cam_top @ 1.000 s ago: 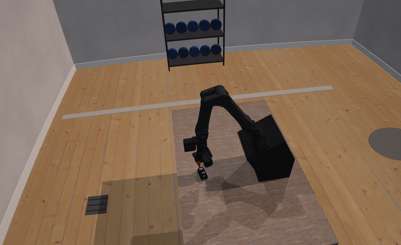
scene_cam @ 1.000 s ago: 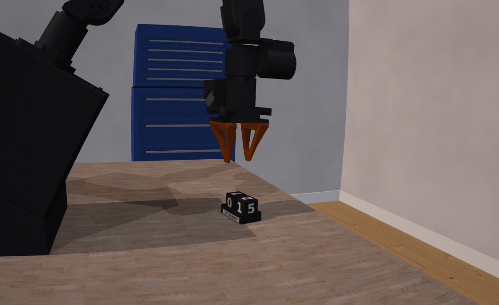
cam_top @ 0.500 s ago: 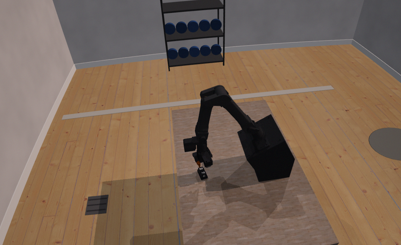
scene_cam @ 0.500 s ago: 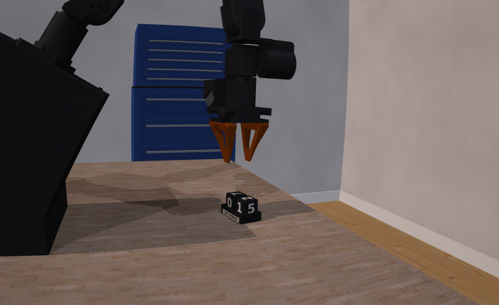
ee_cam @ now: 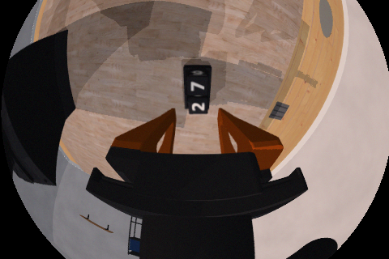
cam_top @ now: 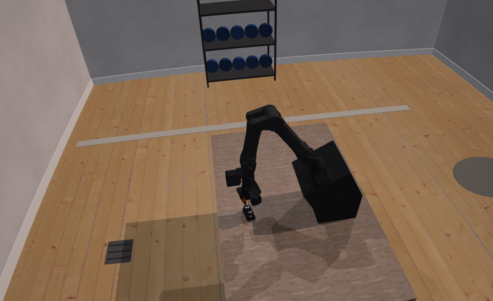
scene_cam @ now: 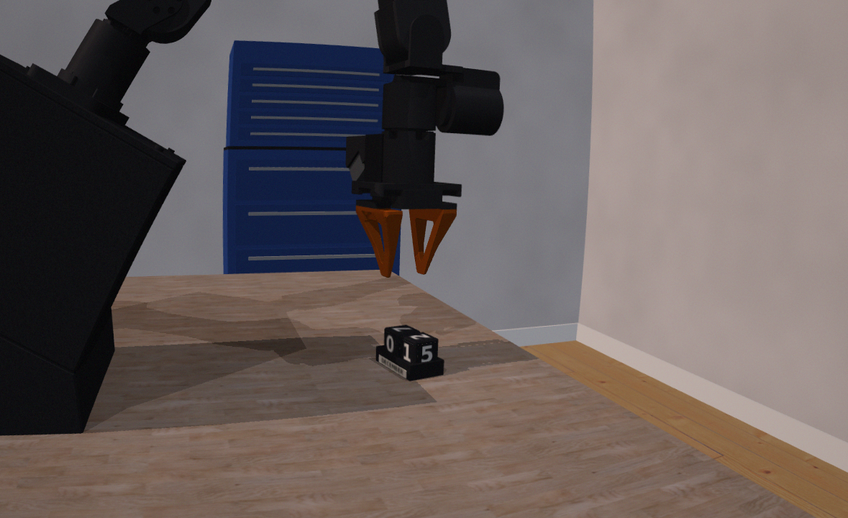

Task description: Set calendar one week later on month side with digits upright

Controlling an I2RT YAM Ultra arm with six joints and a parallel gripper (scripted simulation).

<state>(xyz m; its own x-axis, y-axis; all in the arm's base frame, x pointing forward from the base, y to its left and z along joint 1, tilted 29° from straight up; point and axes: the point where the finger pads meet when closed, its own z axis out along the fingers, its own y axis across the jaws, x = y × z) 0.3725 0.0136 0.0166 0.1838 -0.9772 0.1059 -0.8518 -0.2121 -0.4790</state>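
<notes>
Now: the black tray 10 mm to the right of my hand and 100 mm below it.
</notes>
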